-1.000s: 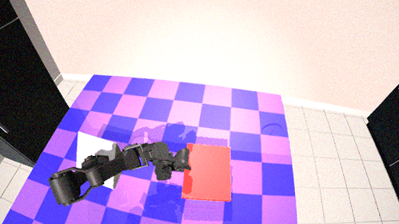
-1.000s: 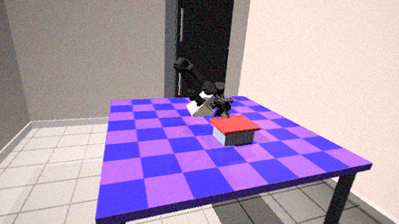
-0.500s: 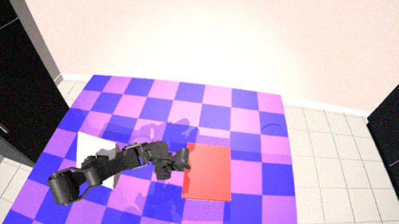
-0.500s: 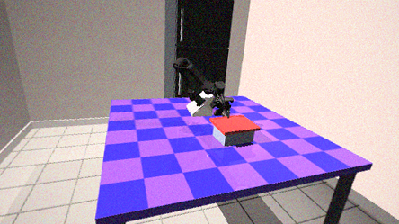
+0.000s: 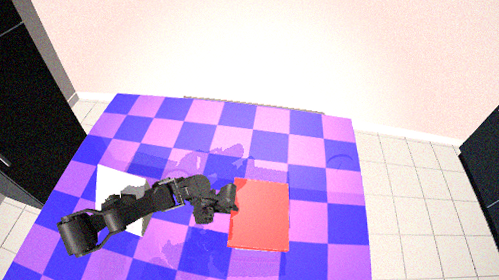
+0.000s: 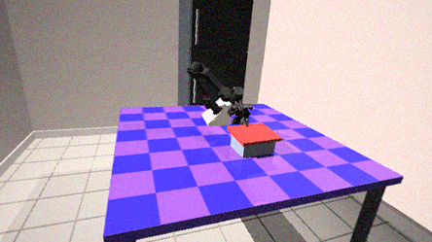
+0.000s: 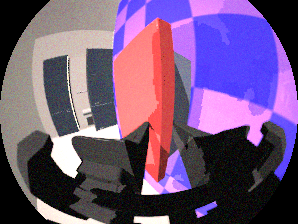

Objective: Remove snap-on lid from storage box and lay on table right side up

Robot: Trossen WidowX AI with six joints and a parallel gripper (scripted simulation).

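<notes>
The red lid is 8 cm ahead of my gripper tip. Also, from my gripper tip: storage box 8 cm ahead, 5 cm below.
</notes>
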